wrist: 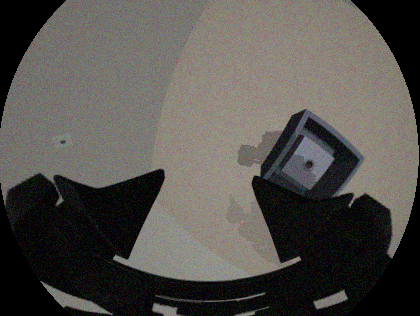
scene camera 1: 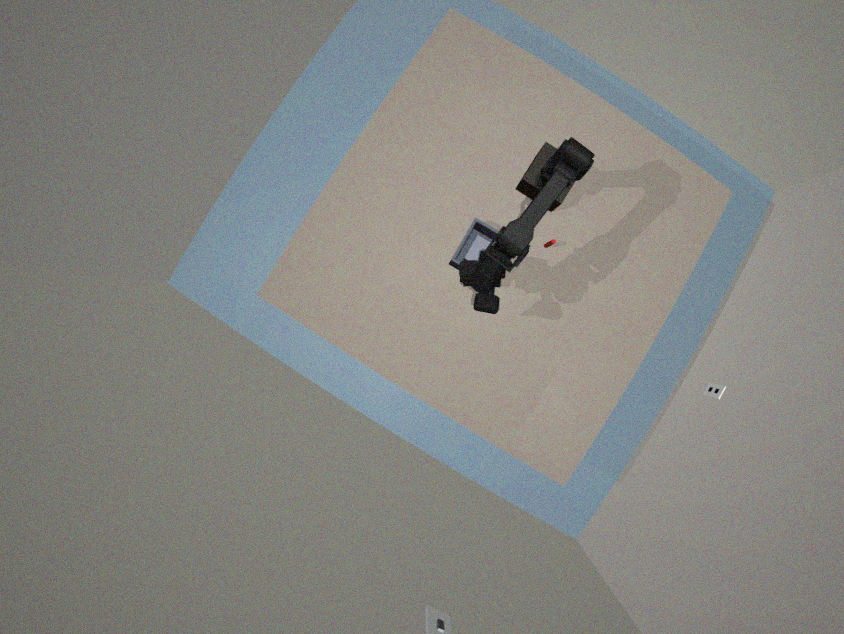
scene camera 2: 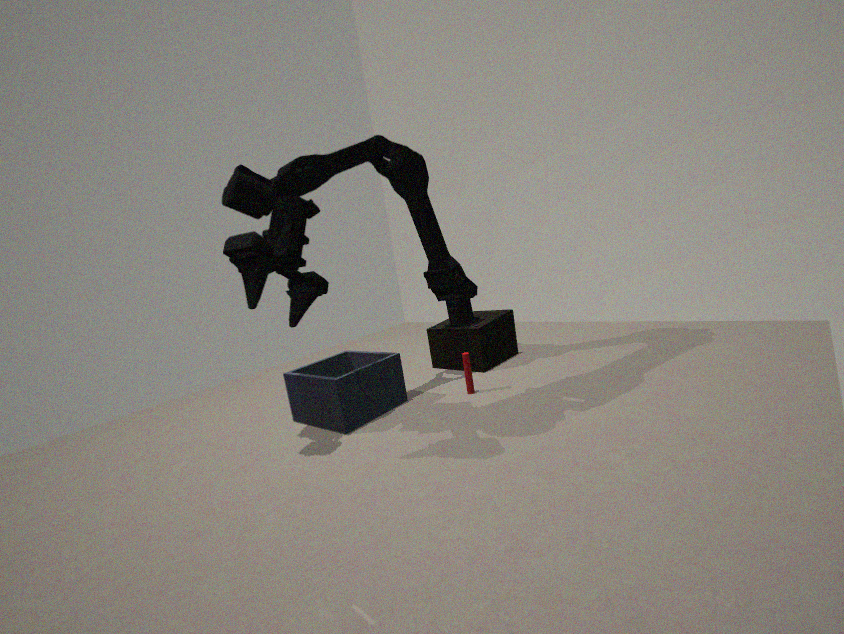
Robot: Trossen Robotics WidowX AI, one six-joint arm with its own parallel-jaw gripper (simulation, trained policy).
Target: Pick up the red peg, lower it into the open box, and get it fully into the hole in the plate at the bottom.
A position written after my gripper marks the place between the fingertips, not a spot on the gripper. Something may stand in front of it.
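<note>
My gripper (scene camera 2: 273,318) is visible to me in scene camera 1 (scene camera 1: 481,297) and in the wrist view (wrist: 209,177) too. I see a dark blue box (scene camera 2: 340,393), which appears in the wrist view as well (wrist: 347,159). Then there is a pale plate (wrist: 306,162); scene camera 2 does not show the plate, hidden by the dark blue box.
</note>
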